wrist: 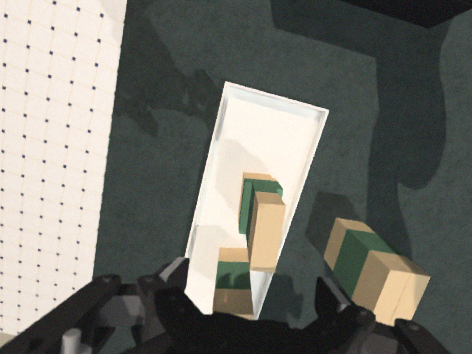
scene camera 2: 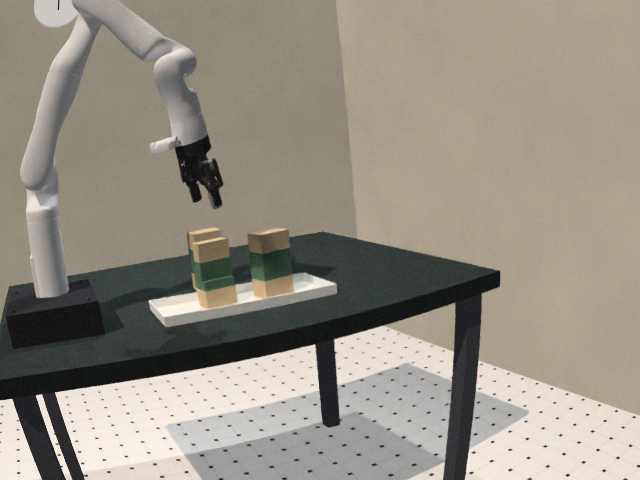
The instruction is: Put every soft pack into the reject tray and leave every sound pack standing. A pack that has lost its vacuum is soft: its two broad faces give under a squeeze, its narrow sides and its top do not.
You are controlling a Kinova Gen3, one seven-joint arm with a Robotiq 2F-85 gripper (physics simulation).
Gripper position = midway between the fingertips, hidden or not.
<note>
I see my gripper [scene camera 2: 207,204], a white reject tray [scene camera 2: 182,309], a pack [wrist: 375,275], a pack [scene camera 2: 215,284] and a pack [scene camera 2: 269,250].
The white reject tray also shows in the wrist view [wrist: 257,132]. My gripper also shows in the wrist view [wrist: 250,281].
</note>
